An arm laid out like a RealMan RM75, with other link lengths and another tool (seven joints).
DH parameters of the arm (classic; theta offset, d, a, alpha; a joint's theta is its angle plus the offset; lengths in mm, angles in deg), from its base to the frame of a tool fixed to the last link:
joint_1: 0 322.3 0 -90
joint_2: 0 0 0 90
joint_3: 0 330.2 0 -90
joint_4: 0 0 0 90
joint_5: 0 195.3 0 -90
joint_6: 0 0 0 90
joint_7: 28.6 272.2 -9.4 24
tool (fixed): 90 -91 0 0
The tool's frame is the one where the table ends.
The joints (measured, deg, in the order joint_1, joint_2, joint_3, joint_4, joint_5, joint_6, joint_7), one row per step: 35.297, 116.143, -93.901, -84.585, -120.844, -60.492, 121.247; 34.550, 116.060, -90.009, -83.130, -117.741, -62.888, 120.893; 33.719, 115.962, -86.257, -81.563, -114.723, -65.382, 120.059; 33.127, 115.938, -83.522, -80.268, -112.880, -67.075, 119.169; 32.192, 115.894, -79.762, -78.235, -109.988, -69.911, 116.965; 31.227, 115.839, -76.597, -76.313, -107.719, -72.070, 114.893; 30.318, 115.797, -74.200, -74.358, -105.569, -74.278, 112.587; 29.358, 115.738, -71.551, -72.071, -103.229, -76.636, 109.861
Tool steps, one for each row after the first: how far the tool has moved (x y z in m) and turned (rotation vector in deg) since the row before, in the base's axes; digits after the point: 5 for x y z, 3 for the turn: 0.00709, 0.00422, 0.01205, -1.147, 2.849, -3.826; 0.00832, 0.00256, 0.01167, -1.178, 2.750, -3.219; 0.00702, 0.00202, 0.00813, -0.568, 1.830, -2.043; 0.01087, -0.00039, 0.01065, -1.157, 2.554, -1.974; 0.01100, -0.00055, 0.00915, -0.578, 2.229, -1.638; 0.01013, -0.00352, 0.00599, -0.975, 1.907, -0.886; 0.01078, -0.00406, 0.00694, -0.774, 2.276, -0.723
